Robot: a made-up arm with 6 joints. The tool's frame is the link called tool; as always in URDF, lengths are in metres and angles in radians. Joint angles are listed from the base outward. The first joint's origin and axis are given. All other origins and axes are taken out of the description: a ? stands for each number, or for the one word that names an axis. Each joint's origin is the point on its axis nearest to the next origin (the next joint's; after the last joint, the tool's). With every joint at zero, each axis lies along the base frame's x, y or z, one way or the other. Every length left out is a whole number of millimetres.
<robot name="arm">
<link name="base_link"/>
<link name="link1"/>
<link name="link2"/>
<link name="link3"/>
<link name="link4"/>
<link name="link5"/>
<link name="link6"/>
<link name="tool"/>
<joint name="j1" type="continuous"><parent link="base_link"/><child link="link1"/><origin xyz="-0.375 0.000 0.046"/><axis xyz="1 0 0"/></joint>
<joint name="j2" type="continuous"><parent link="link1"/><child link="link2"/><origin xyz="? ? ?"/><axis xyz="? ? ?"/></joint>
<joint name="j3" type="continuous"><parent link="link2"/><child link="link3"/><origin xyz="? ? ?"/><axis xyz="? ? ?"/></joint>
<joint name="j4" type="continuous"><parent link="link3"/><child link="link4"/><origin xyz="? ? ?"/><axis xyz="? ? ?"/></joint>
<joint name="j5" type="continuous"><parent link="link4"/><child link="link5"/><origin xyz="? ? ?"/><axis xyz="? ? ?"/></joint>
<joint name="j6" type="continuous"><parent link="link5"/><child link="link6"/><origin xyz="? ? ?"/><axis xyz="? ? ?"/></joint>
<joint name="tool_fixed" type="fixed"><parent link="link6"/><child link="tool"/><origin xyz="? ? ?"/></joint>
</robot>
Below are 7 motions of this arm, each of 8 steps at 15 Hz.
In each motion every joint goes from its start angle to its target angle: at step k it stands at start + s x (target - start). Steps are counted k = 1, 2, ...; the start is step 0. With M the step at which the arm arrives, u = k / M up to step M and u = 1 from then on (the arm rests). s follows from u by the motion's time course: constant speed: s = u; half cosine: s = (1 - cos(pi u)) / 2; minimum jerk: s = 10 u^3 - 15 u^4 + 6 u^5.
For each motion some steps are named. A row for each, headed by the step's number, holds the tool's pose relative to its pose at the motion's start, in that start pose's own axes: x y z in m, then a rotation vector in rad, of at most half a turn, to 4 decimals.
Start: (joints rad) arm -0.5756 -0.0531 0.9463 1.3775 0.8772 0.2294
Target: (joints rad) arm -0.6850 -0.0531 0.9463 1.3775 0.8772 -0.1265
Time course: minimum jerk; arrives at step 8
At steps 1, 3, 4, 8:
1: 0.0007 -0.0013 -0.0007 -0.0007 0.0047 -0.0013
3: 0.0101 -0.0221 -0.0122 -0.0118 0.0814 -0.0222
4: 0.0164 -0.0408 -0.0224 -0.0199 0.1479 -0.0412
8: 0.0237 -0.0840 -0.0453 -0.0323 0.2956 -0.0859

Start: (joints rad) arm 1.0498 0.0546 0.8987 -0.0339 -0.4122 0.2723
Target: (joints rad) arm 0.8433 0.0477 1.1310 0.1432 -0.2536 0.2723
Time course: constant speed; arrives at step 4
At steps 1, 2, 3, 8:
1: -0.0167 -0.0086 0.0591 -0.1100 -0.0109 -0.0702
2: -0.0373 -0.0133 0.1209 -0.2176 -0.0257 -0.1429
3: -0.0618 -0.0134 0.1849 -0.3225 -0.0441 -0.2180
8: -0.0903 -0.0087 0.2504 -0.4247 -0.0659 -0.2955

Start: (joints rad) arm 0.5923 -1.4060 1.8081 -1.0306 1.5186 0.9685
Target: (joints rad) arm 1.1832 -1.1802 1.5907 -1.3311 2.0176 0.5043
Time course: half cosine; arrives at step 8
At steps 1, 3, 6, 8:
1: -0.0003 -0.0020 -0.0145 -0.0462 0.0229 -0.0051
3: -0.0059 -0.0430 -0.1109 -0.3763 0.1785 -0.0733
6: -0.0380 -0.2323 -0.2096 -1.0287 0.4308 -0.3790
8: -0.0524 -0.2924 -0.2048 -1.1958 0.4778 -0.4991

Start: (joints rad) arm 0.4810 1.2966 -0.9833 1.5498 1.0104 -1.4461
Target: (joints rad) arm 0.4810 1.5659 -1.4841 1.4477 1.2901 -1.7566
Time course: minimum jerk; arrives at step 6
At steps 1, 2, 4, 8:
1: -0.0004 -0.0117 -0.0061 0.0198 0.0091 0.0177
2: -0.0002 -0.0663 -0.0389 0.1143 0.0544 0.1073
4: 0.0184 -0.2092 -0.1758 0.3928 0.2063 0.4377
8: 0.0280 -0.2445 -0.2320 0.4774 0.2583 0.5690

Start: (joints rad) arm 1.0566 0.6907 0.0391 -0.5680 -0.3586 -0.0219
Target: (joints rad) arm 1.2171 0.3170 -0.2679 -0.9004 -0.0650 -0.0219
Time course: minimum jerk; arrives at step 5
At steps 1, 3, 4, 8:
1: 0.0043 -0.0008 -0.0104 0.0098 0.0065 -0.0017
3: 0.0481 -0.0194 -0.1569 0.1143 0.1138 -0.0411
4: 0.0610 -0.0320 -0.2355 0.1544 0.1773 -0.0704
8: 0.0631 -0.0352 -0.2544 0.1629 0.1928 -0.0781

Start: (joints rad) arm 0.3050 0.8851 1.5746 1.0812 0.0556 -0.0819
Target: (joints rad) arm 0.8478 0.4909 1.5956 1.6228 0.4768 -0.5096
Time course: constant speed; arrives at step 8
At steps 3, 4, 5, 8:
3: 0.0362 0.0735 -0.0297 -0.1855 0.1605 -0.1406
4: 0.0413 0.0985 -0.0366 -0.2425 0.2039 -0.1922
5: 0.0430 0.1242 -0.0419 -0.2966 0.2420 -0.2458
8: 0.0275 0.2083 -0.0493 -0.4390 0.3232 -0.4156

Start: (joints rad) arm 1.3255 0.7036 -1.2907 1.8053 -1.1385 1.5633
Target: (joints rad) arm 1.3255 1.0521 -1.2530 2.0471 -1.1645 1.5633
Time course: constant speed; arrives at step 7
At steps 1, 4, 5, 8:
1: -0.0091 -0.0024 0.0041 -0.0412 0.0259 -0.0073
4: -0.0402 -0.0128 0.0155 -0.1605 0.1054 -0.0386
5: -0.0518 -0.0173 0.0192 -0.1988 0.1323 -0.0522
8: -0.0772 -0.0277 0.0270 -0.2728 0.1864 -0.0841

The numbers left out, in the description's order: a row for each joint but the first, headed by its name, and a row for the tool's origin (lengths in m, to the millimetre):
j2: xyz 0.000 -0.222 -0.042, axis 1 0 0
j3: xyz 0.000 -0.090 0.177, axis 0 0 -1
j4: xyz 0.299 0.077 0.000, axis -1 0 0
j5: xyz 0.000 -0.093 0.317, axis 0 0 -1
j6: xyz 0.246 -0.147 0.000, axis 0 -1 0
tool: xyz 0.292 0.000 0.118

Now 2 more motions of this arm.
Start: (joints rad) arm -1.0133 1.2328 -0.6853 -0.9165 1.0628 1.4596
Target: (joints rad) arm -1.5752 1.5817 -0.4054 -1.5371 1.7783 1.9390
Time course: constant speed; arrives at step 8
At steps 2, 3, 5, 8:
2: -0.0554 -0.0566 0.0221 -0.2392 -0.0327 -0.0959
3: -0.0859 -0.0754 0.0368 -0.3591 -0.0446 -0.1310
5: -0.1490 -0.0951 0.0677 -0.5948 -0.0560 -0.1756
8: -0.2418 -0.0873 0.1032 -0.9242 -0.0355 -0.1794

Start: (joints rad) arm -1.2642 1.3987 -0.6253 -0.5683 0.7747 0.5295
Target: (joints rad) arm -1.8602 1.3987 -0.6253 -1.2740 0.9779 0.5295
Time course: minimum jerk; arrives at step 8
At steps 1, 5, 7, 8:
1: -0.0006 0.0005 -0.0054 -0.0038 0.0059 -0.0051
5: -0.0796 -0.0381 -0.2307 -0.1877 0.2328 -0.2741
7: -0.1329 -0.0779 -0.2986 -0.2568 0.2977 -0.3926
8: -0.1366 -0.0807 -0.3025 -0.2611 0.3014 -0.4002

